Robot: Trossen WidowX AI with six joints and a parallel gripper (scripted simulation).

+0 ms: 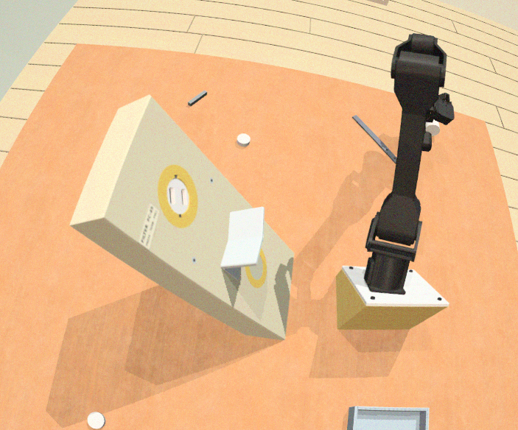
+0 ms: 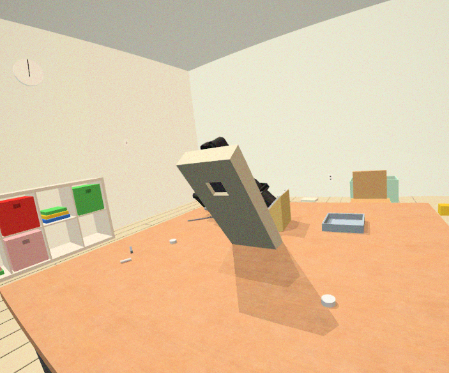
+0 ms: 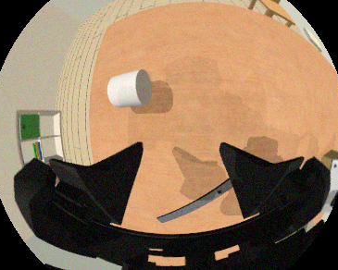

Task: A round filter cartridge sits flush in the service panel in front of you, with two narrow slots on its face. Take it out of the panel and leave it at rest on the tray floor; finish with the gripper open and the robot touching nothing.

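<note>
The round white filter cartridge lies 50 cm ahead of my gripper tip, 46 cm to the left of it and 24 cm above it. The rest, counted from my gripper tip: grey bar: 56 cm ahead, 3 cm below; grey-blue tray: 74 cm to the left, 8 cm ahead, 2 cm below.
</note>
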